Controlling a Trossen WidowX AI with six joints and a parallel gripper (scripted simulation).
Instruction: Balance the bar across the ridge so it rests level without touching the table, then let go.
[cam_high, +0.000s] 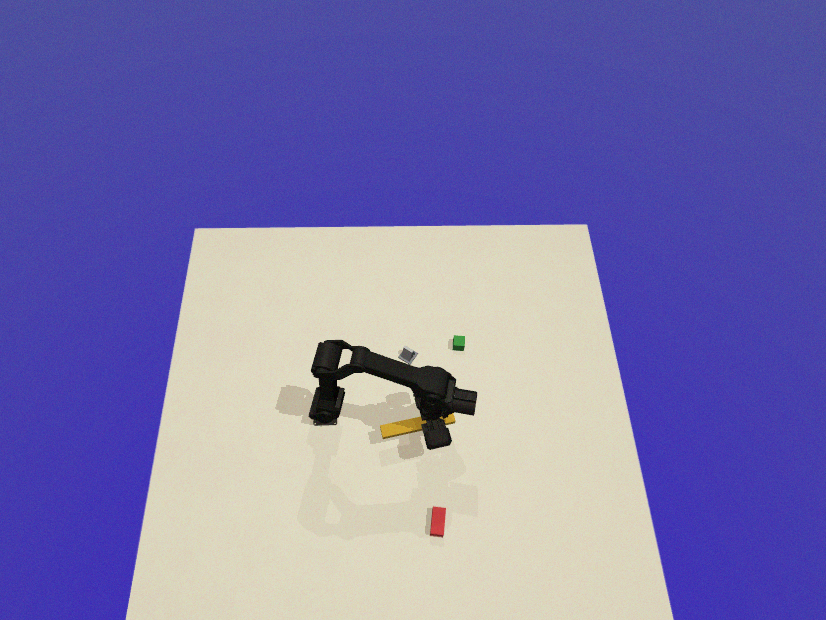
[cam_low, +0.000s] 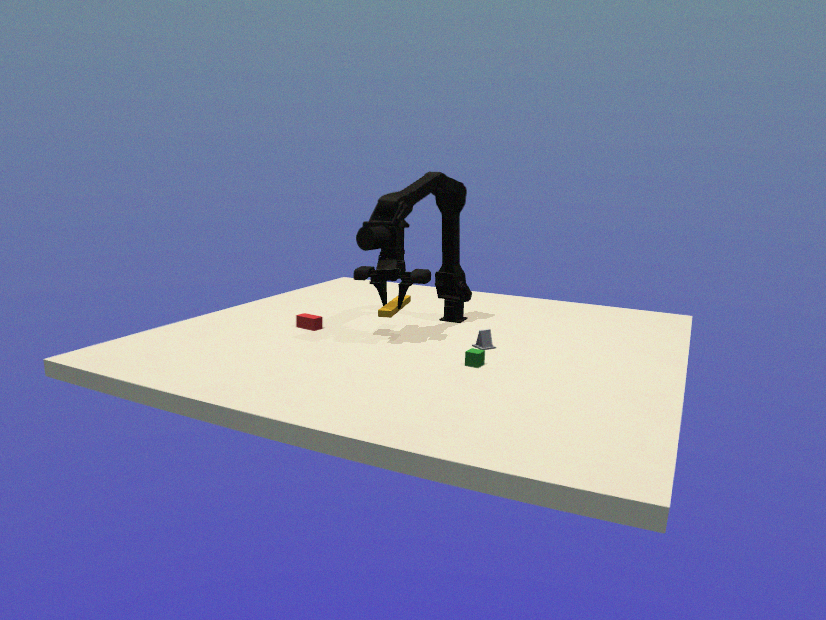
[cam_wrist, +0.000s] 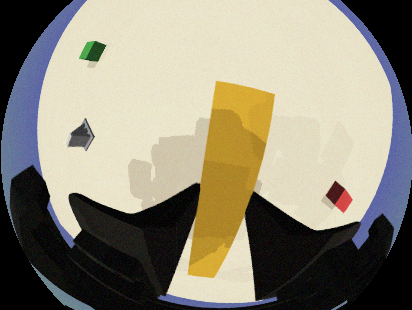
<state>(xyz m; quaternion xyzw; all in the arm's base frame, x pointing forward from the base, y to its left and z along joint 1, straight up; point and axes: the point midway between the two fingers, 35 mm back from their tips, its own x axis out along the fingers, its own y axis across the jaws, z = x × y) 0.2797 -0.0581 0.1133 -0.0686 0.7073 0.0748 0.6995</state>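
Now: the yellow bar 3 cm behind my gripper tip and 1 cm to the right of it. The rest, counted from my gripper tip: red block 24 cm to the right, 6 cm below, 2 cm ahead; then green cube 26 cm to the left, 10 cm ahead, 6 cm below.
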